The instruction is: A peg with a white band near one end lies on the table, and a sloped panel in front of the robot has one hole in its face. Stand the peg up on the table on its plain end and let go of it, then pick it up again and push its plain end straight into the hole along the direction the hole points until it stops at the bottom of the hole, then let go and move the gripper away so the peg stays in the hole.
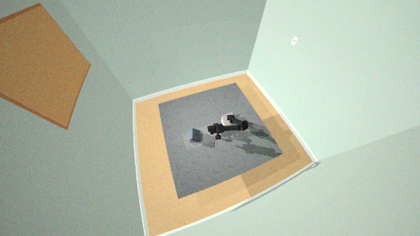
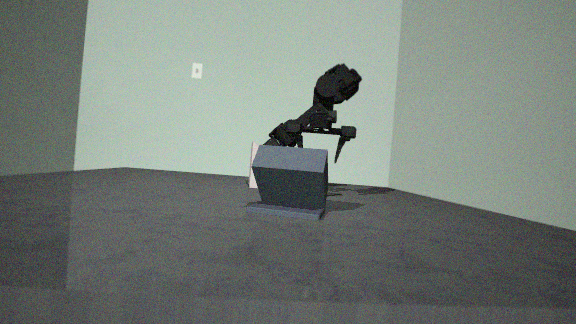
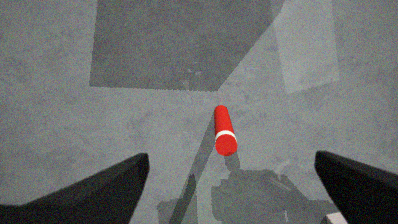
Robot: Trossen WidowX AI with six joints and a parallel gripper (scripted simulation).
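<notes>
My gripper tip is 40 mm above the red peg. From my gripper tip the other things lie so: sloped panel: 250 mm ahead, 60 mm to the right, 30 mm below; then thin base plate: 260 mm ahead, 70 mm to the right, 100 mm below.
</notes>
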